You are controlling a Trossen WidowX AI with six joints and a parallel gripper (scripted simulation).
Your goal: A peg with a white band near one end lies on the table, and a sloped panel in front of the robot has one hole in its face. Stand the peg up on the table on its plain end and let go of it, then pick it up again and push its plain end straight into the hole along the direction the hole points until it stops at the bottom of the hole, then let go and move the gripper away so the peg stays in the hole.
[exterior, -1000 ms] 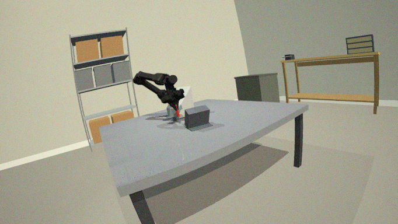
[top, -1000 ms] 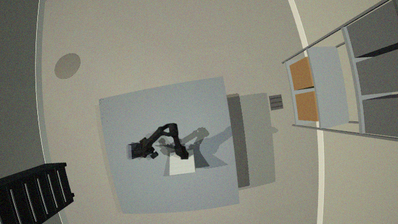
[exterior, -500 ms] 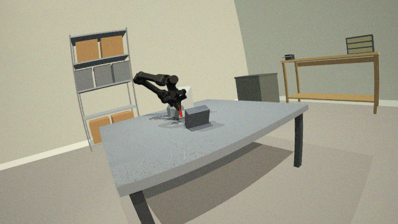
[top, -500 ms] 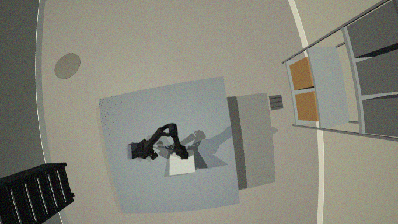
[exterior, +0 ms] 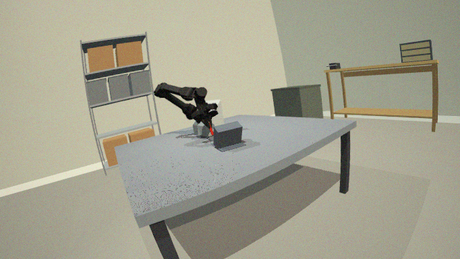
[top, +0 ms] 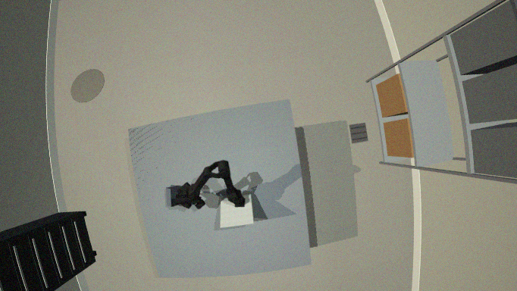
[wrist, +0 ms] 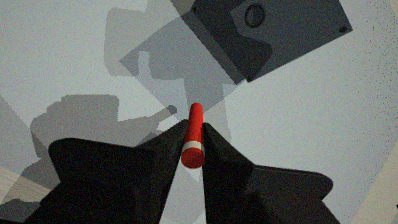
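Now: the sloped grey panel 150 mm ahead of my gripper tip, 20 mm to the left of it and 30 mm below it. Round my gripper tip: red peg 10 mm behind, 10 mm above.
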